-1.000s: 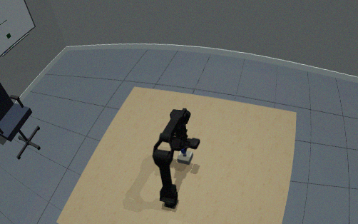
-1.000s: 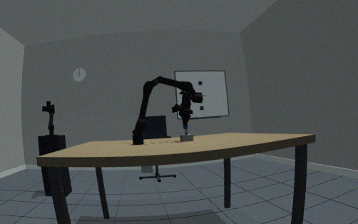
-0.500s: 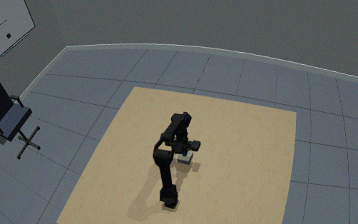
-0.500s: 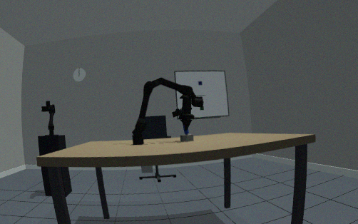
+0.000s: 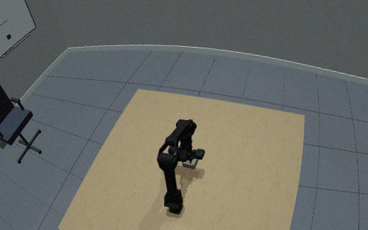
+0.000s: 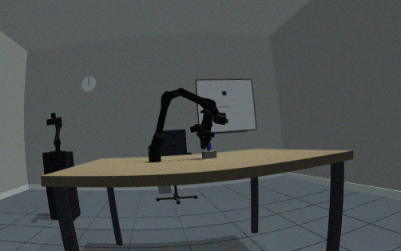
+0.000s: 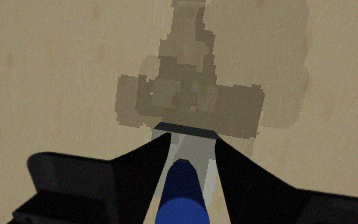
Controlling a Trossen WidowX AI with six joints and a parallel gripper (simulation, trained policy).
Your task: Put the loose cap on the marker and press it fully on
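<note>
My gripper tip is now 3 cm short of the blue cap and 2 cm below it. The rest, counted from my gripper tip: pale holder block 3 cm below, 3 cm ahead.
</note>
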